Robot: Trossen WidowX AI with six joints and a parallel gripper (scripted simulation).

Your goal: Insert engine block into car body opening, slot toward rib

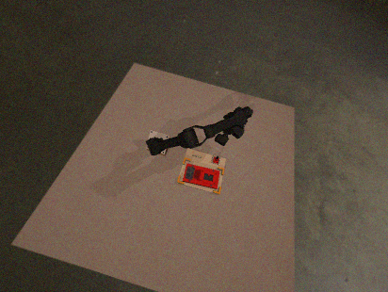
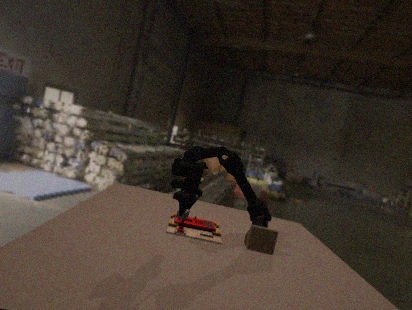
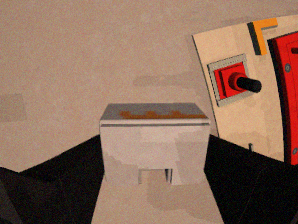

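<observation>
My gripper tip is 100 mm to the left of the dark post and 80 mm above it. The rest, counted from my gripper tip: engine block (right at my gripper tip).
</observation>
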